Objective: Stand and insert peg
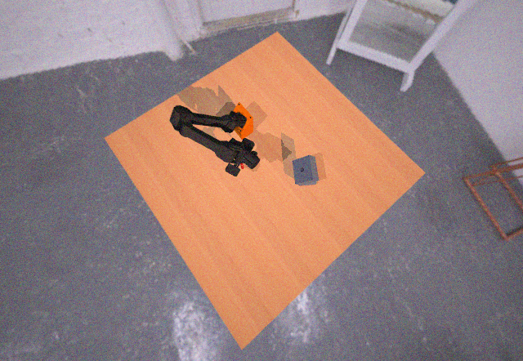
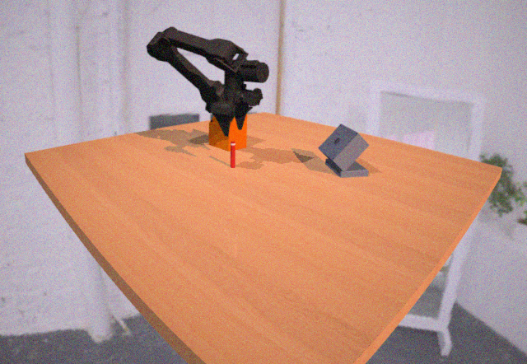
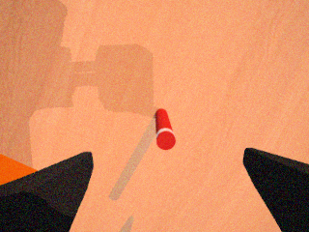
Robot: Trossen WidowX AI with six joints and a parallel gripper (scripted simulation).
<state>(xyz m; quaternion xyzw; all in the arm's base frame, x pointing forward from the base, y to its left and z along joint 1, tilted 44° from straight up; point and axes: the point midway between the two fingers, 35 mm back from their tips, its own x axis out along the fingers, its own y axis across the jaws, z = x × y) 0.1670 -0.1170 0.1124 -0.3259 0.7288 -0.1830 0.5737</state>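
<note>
Right now the peg is 5 cm below my gripper tip. Also, from my gripper tip: sloped panel: 26 cm ahead, 20 cm to the left, 3 cm below; then grey foot: 28 cm ahead, 22 cm to the left, 10 cm below.
</note>
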